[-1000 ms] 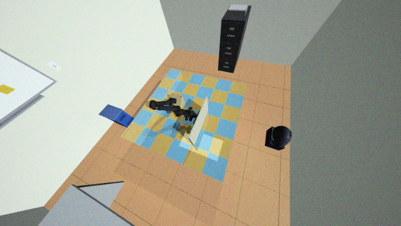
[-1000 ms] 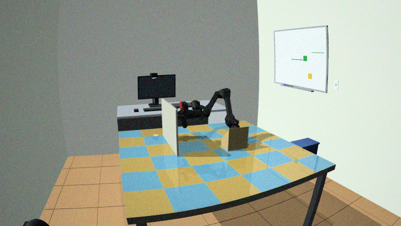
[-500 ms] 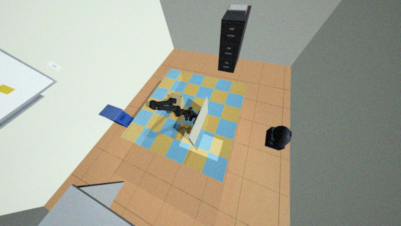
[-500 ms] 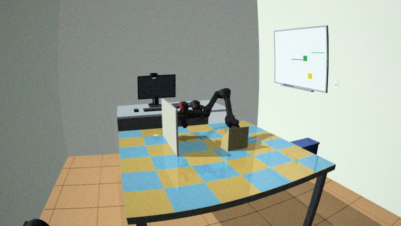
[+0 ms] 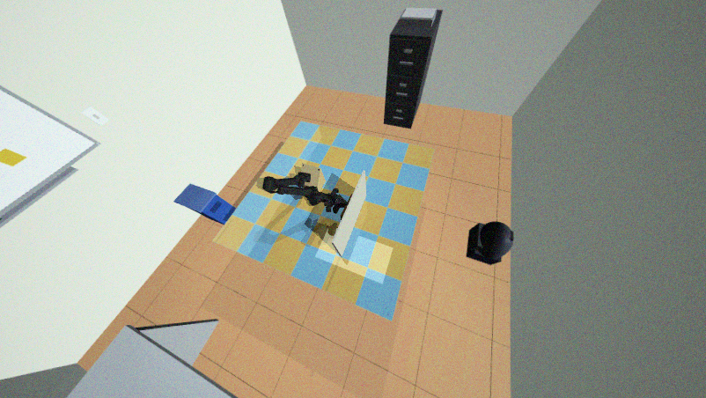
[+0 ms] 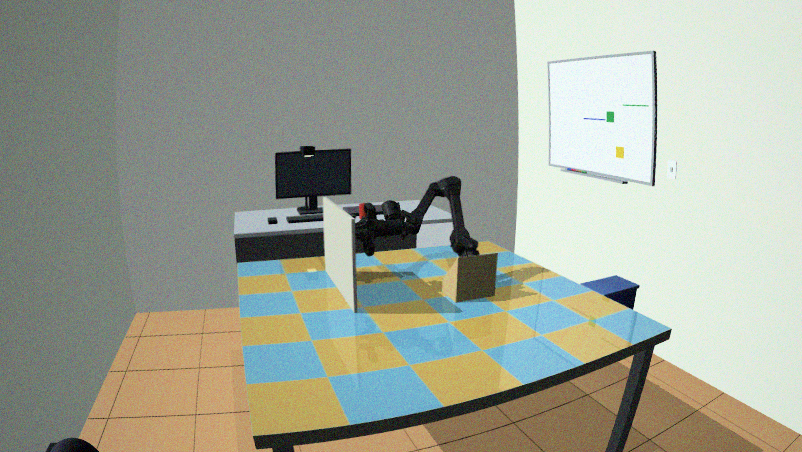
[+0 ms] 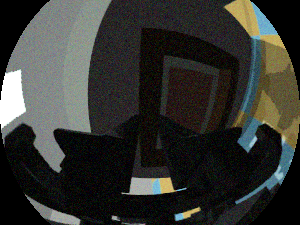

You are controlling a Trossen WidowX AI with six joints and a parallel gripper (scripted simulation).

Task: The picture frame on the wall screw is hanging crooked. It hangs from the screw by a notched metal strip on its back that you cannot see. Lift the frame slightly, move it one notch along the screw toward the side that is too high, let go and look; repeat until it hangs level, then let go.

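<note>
Now: the picture frame 10 mm ahead of my gripper tip, 10 mm to the right of it and 50 mm below it. Round my gripper tip: wall panel 20 mm ahead, 20 mm to the right, 70 mm below.
</note>
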